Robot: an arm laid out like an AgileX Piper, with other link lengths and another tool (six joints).
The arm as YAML. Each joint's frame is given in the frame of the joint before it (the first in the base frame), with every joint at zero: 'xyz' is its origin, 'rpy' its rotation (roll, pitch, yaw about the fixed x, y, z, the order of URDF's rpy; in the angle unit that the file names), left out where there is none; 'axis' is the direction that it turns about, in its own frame. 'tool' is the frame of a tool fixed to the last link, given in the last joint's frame.
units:
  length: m
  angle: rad
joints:
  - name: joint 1
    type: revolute
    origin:
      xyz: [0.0, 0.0, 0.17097]
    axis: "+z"
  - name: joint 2
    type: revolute
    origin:
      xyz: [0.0, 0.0, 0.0]
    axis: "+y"
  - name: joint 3
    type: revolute
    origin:
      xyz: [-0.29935, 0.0, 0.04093]
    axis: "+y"
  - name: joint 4
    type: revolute
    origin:
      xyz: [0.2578, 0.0, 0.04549]
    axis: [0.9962, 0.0, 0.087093]
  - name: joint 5
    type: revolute
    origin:
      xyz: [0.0, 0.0, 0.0]
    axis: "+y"
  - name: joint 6
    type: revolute
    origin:
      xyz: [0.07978, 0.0, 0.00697]
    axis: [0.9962, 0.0, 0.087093]
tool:
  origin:
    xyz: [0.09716, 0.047, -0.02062]
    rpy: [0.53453, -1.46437, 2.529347]
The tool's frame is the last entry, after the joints.
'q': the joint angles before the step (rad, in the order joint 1, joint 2, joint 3, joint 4, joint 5, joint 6). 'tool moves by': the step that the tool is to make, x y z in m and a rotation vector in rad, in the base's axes. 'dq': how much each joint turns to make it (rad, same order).
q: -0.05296, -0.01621, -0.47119, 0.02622, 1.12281, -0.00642
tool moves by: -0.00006, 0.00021, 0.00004, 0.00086, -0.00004, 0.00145
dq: 0.00092, 0.00001, 0.00002, 0.00100, -0.00002, 0.00003
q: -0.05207, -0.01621, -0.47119, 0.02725, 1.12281, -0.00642
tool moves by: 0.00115, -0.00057, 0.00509, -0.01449, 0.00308, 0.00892
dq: 0.00004, 0.02453, -0.01874, -0.00004, -0.00305, -0.01718
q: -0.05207, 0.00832, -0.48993, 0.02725, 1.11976, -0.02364
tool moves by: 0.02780, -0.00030, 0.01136, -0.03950, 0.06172, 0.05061
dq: 0.00287, 0.19608, -0.03106, 0.02100, -0.10296, -0.07534
